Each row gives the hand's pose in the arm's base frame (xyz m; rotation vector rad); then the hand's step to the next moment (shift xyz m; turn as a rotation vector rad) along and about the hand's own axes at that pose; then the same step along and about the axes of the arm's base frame.
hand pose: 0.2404 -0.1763 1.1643 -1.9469 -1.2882 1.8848
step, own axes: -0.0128 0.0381 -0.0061 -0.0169 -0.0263 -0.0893
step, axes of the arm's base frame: 0.0250 -0.0293 -0.0131 0.0681 0.0453 0.0475
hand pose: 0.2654 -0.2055 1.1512 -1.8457 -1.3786 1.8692
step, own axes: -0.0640 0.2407 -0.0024 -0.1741 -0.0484 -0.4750
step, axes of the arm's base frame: 0.1276 -0.1765 -0.1208 0.4232 0.1325 0.2482
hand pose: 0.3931 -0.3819 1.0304 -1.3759 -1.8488 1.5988
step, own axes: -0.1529 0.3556 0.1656 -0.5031 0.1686 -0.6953
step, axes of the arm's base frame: 0.1033 -0.2543 -0.3192 0.8431 -0.0326 0.2305
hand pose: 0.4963 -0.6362 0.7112 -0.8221 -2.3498 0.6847
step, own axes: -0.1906 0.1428 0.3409 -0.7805 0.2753 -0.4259
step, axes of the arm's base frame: -0.0357 -0.1257 -0.3948 0.8961 -0.2219 -0.1191
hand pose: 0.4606 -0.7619 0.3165 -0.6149 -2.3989 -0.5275
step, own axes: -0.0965 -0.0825 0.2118 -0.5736 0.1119 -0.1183
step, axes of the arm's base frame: -0.0710 0.0095 -0.2363 0.5222 -0.1397 -0.2517
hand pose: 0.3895 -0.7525 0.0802 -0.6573 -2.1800 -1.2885
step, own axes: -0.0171 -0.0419 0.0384 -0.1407 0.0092 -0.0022
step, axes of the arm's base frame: -0.0211 0.0138 -0.0537 0.1114 -0.0182 -0.0845
